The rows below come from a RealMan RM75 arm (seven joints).
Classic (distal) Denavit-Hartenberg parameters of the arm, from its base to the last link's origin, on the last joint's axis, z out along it. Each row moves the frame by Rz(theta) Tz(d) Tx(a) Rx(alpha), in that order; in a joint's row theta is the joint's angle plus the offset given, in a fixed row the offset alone. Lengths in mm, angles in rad.
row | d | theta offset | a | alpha
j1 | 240.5 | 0 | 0 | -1.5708
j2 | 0 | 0 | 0 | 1.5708
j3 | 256 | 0 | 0 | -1.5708
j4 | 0 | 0 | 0 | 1.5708
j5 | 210 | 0 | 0 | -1.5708
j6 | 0 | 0 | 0 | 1.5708
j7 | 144 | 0 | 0 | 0
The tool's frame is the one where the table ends.
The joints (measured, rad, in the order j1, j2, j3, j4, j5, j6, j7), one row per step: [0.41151, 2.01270, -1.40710, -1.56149, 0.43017, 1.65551, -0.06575]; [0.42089, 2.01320, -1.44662, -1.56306, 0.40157, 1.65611, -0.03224]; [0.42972, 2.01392, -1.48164, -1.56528, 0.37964, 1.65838, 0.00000]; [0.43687, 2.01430, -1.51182, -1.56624, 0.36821, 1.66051, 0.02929]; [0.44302, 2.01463, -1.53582, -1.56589, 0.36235, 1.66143, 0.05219]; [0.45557, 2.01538, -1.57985, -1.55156, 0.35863, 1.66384, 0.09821]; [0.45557, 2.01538, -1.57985, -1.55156, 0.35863, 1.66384, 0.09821]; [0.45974, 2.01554, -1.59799, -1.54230, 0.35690, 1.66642, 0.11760]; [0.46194, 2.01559, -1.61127, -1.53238, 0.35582, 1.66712, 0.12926]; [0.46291, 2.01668, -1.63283, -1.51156, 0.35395, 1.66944, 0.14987]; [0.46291, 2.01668, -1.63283, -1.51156, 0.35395, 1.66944, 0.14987]
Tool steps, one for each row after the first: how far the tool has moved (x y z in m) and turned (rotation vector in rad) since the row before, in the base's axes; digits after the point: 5 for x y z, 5 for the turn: [-0.00304, 0.00040, -0.00462, -0.00269, -0.03299, -0.00182]; [-0.00337, 0.00009, -0.00431, -0.00157, -0.02569, -0.00173]; [-0.00322, -0.00041, -0.00437, -0.00271, -0.01544, -0.00266]; [-0.00278, -0.00038, -0.00386, -0.00319, -0.00951, -0.00132]; [-0.00300, -0.00171, -0.00887, -0.01126, -0.01350, -0.01621]; [0.00000, 0.00000, 0.00000, 0.00000, 0.00000, 0.00000]; [0.00004, -0.00136, -0.00374, -0.00611, -0.00762, -0.01195]; [0.00096, -0.00121, -0.00295, -0.00647, -0.00656, -0.00974]; [0.00336, -0.00309, -0.00532, -0.01187, -0.01175, -0.02452]; [0.00000, 0.00000, 0.00000, 0.00000, 0.00000, 0.00000]
